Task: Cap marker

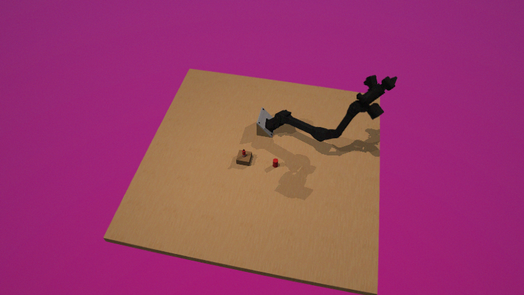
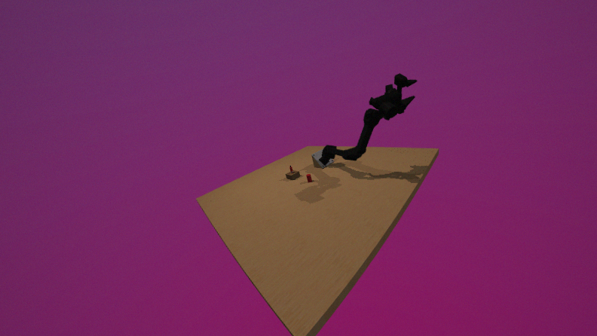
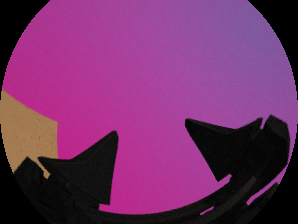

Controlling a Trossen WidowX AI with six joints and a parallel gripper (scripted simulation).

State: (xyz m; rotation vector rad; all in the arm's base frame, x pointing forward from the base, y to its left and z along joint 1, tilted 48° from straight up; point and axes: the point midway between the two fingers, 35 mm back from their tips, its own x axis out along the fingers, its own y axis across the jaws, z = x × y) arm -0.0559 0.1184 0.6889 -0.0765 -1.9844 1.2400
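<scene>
Right now my gripper tip is 56 cm to the left of the red cap, 40 cm above it and 29 cm short of it. Round my gripper tip: holder block: 73 cm to the right, 40 cm below, 27 cm ahead.
</scene>
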